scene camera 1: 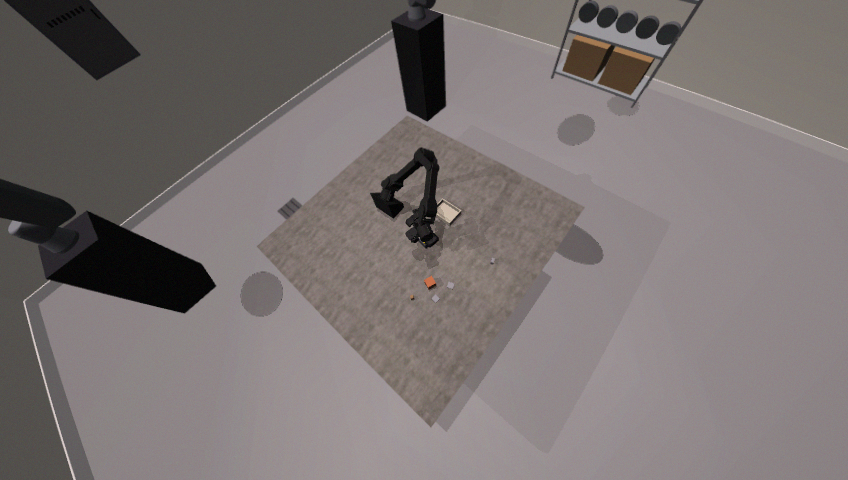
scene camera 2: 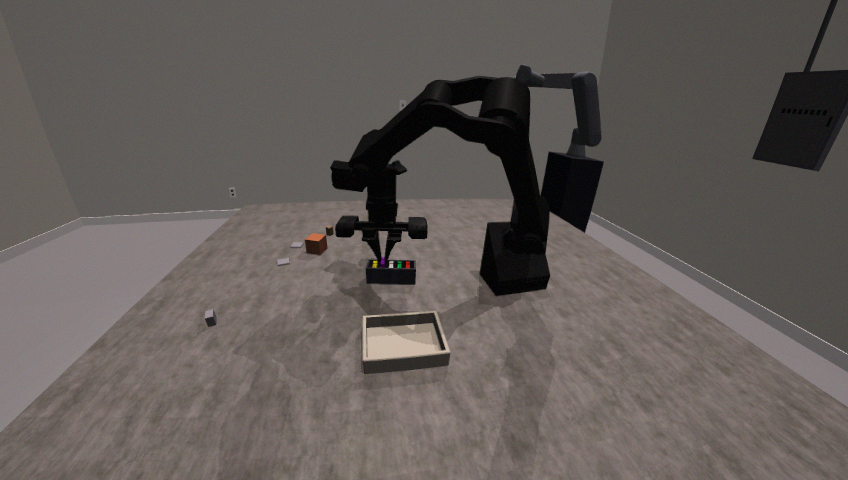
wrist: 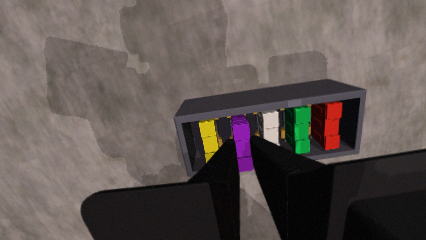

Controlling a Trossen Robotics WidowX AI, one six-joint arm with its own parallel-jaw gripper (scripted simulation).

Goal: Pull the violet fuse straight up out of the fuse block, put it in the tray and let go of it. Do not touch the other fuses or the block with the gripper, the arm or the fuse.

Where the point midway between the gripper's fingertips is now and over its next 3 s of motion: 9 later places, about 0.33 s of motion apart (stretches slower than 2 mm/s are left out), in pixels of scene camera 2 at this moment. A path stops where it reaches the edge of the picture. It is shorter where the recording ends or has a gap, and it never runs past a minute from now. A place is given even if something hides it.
My gripper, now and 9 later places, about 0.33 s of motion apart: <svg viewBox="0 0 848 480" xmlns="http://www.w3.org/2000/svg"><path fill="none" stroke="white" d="M383 262L383 260L383 258L383 256L383 255L383 252L383 249L383 244L381 246L380 262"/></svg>
